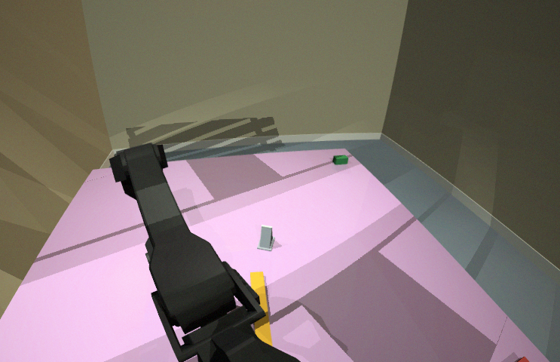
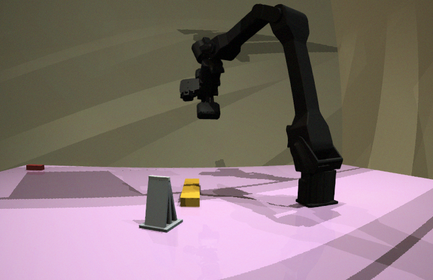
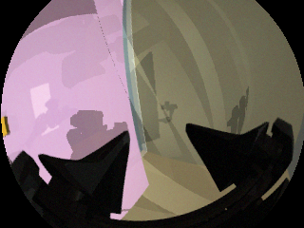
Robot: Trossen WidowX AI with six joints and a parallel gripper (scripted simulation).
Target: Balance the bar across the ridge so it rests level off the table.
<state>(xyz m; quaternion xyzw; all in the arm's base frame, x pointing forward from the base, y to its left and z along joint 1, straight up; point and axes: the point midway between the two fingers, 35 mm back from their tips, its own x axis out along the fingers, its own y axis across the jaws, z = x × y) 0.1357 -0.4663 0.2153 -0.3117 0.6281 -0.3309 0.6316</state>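
My gripper tip is now 8 cm short of the yellow bar, 34 cm to the right of it and 19 cm above it. The rest, counted from my gripper tip: small red block: 60 cm ahead, 1 cm to the right, 19 cm below; then small green block: 60 cm ahead, 99 cm to the left, 18 cm below.
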